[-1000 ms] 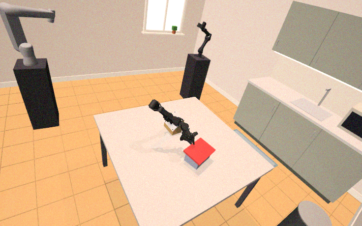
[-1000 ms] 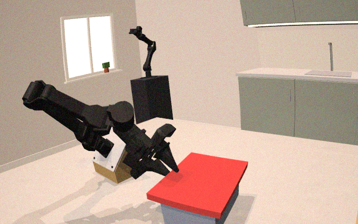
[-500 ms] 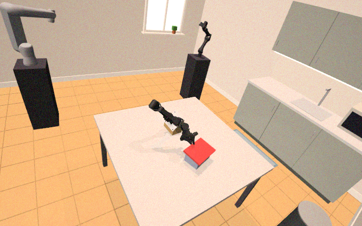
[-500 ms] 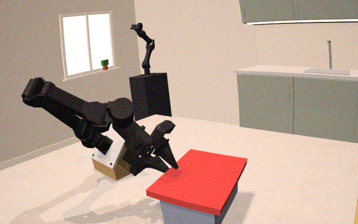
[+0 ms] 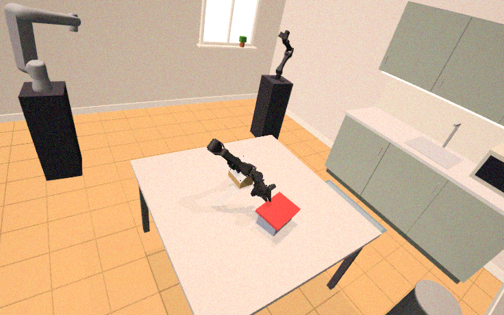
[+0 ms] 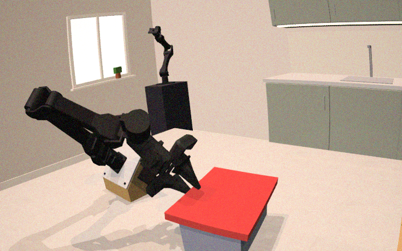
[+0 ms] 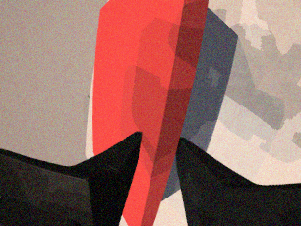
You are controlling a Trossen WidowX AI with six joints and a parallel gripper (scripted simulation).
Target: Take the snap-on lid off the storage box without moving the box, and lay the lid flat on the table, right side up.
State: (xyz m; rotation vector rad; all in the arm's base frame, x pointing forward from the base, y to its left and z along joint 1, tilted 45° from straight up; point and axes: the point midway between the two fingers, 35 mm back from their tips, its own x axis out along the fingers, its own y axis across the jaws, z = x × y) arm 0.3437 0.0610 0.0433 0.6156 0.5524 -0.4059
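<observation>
My gripper tip is now 7 cm short of the red lid and 3 cm to the right of it. Also, from my gripper tip: storage box: 7 cm ahead, 3 cm to the left, 6 cm below.
</observation>
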